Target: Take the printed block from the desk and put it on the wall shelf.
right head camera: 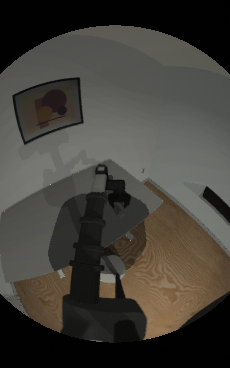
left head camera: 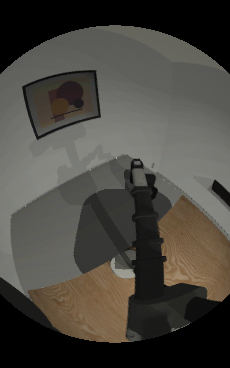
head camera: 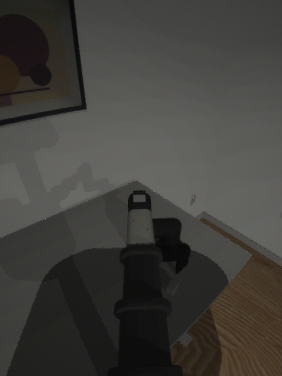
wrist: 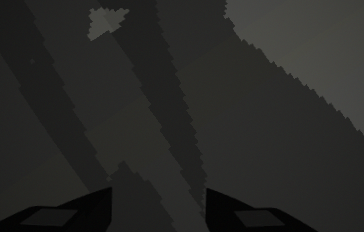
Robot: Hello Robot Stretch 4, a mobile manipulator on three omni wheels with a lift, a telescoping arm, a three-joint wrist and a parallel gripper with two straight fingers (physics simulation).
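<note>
My gripper (head camera: 175, 271) (right head camera: 120, 207) (wrist: 159, 204) is open above the grey desk (head camera: 227, 255) (left head camera: 30, 235) (right head camera: 20, 240), and its two dark fingertips stand wide apart in the wrist view. No block shows between them. A small pale shape (head camera: 173, 288) lies just below the gripper in the head view; it may be the printed block, but it is too dim to tell. The block does not show in the wrist view. A dark slab (left head camera: 222, 192) (right head camera: 217, 204) on the right wall may be the wall shelf; it is cut off by the view's edge.
A framed picture (head camera: 77, 60) (left head camera: 98, 95) (right head camera: 81, 100) hangs on the wall behind the desk. A round white object (left head camera: 120, 271) (right head camera: 112, 275) stands on the wood floor by the desk's front edge. The arm hides part of the desk, and its shadow darkens the top.
</note>
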